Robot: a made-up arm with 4 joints.
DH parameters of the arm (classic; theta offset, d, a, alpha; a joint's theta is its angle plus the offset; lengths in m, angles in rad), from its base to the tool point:
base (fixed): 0 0.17 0 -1.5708
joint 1: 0 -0.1 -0.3 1.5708
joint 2: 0 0.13 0.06 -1.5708
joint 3: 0.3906 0 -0.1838 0
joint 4: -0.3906 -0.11 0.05 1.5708
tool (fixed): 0 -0.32 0 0
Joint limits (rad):
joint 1: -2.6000..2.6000
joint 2: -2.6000..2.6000
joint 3: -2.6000..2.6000
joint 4: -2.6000..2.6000
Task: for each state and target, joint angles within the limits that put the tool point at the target. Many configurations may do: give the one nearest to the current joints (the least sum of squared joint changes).
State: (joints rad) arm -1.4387 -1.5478 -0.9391 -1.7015
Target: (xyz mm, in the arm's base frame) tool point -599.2 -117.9 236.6
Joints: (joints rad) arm -0.7150 -1.4775 -0.2991 -2.2720
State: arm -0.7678 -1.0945 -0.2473 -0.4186
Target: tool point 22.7 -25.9 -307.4
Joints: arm -1.3428 -1.1079 -0.0414 0.2737
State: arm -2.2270 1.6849 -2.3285 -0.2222
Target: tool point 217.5 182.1 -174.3
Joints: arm -2.6000 2.1835 -1.8844 -0.3485
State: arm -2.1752 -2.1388 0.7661 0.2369
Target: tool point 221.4 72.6 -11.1
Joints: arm -2.3223 -2.3535 0.5214 -0.1120
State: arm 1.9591 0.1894 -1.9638 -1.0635
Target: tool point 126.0 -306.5 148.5
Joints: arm 2.1709 -0.3481 -1.7664 -0.1891
